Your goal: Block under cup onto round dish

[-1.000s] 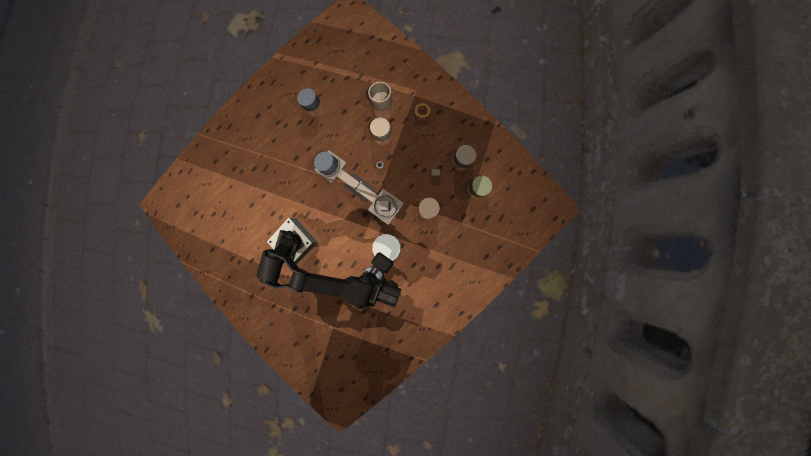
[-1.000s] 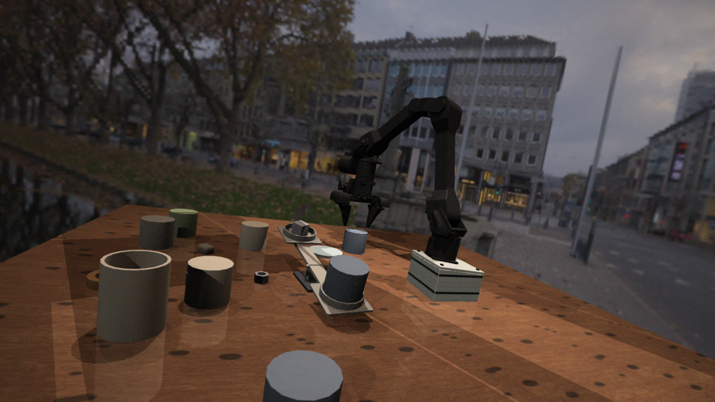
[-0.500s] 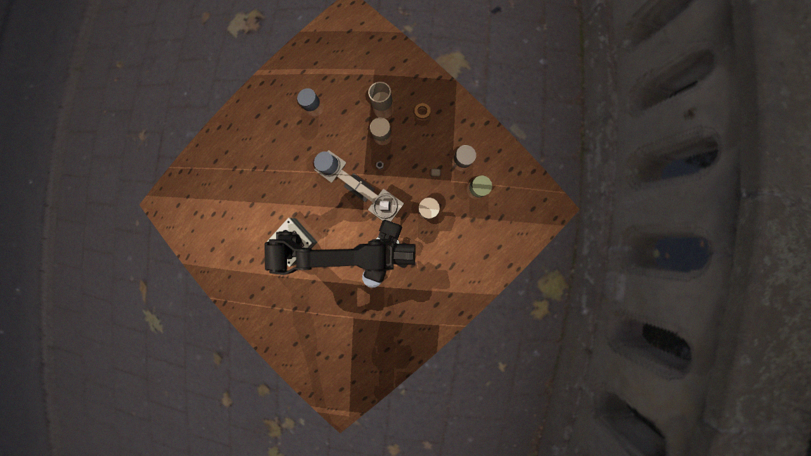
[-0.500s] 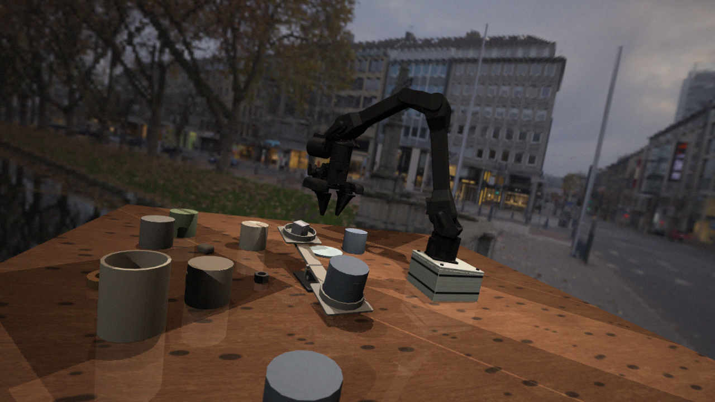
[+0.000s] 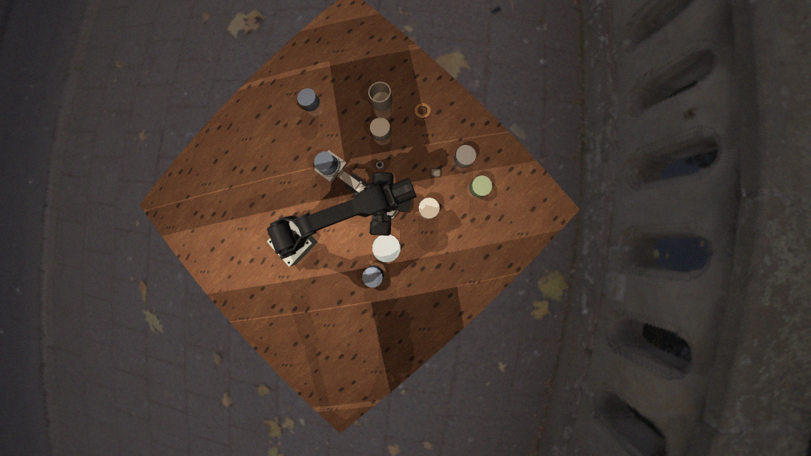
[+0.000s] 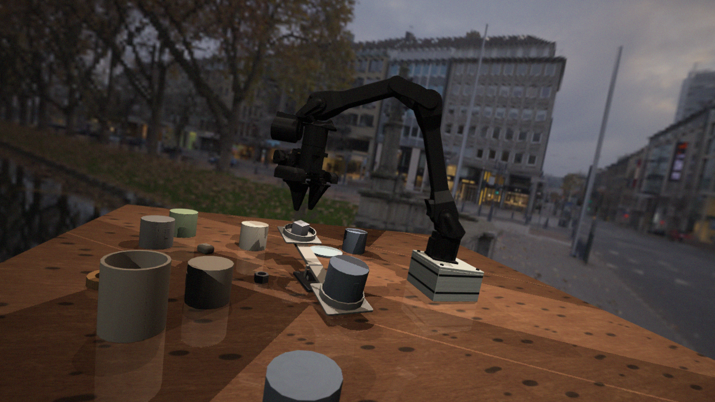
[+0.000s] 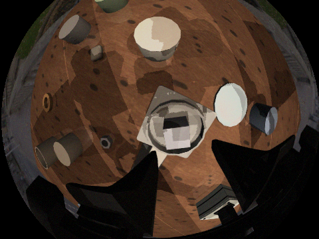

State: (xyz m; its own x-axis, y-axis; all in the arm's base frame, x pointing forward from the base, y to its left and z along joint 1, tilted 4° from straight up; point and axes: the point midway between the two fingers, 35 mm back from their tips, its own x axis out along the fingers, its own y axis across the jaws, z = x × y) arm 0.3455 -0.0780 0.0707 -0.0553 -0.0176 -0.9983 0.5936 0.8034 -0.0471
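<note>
My gripper tip is 50 mm above the grey block. Round my gripper tip: nut: 140 mm to the left, 130 mm below, 60 mm ahead; then round pale dish: 130 mm below, 120 mm to the right, 80 mm behind; then balance: 120 mm to the left, 100 mm below, 40 mm behind.
</note>
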